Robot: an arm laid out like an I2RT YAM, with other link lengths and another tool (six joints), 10 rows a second.
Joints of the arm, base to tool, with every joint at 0 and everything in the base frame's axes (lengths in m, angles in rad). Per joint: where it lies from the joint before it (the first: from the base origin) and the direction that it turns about. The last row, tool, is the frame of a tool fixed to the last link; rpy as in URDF.
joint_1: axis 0 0 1 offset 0 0 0.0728
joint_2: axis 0 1 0 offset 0.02 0.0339 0.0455
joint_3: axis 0 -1 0 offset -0.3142 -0.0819 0
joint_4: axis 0 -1 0 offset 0.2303 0.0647 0.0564
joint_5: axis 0 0 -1 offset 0.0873 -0.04 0.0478
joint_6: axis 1 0 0 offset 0.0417 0 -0.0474
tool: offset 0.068 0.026 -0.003 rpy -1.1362 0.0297 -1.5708
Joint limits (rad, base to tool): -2.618..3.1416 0..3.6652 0..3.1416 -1.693..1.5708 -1.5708..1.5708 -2.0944..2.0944
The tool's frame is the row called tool.
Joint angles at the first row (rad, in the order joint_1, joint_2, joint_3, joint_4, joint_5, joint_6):
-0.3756, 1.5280, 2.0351, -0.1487, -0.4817, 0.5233
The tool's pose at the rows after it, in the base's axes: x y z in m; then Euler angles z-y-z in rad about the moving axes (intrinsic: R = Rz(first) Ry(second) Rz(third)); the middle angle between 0 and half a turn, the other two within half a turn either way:
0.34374, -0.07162, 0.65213, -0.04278, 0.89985, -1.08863
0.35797, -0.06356, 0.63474, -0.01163, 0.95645, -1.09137
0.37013, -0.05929, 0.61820, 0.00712, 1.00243, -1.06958
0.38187, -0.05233, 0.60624, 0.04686, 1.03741, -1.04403
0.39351, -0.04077, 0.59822, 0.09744, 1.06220, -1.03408
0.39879, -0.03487, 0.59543, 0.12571, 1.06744, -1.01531
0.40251, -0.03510, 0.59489, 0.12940, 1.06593, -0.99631
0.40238, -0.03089, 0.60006, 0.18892, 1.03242, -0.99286
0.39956, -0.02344, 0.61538, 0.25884, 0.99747, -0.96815
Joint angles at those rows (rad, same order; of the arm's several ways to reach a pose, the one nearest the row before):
-0.3467, 1.5339, 2.0160, -0.1695, -0.4874, 0.5075
-0.3129, 1.5445, 1.9905, -0.1970, -0.4885, 0.4855
-0.2943, 1.5536, 1.9514, -0.1948, -0.4996, 0.4927
-0.2741, 1.5739, 1.9360, -0.1899, -0.5302, 0.5110
-0.2424, 1.6005, 1.9435, -0.1947, -0.5536, 0.5156
-0.2286, 1.6141, 1.9424, -0.1798, -0.5749, 0.5357
-0.2286, 1.6251, 1.9436, -0.1627, -0.5852, 0.5571
-0.2286, 1.6383, 1.9461, -0.1036, -0.6427, 0.5891
-0.2222, 1.6655, 2.0042, -0.0712, -0.7092, 0.6545

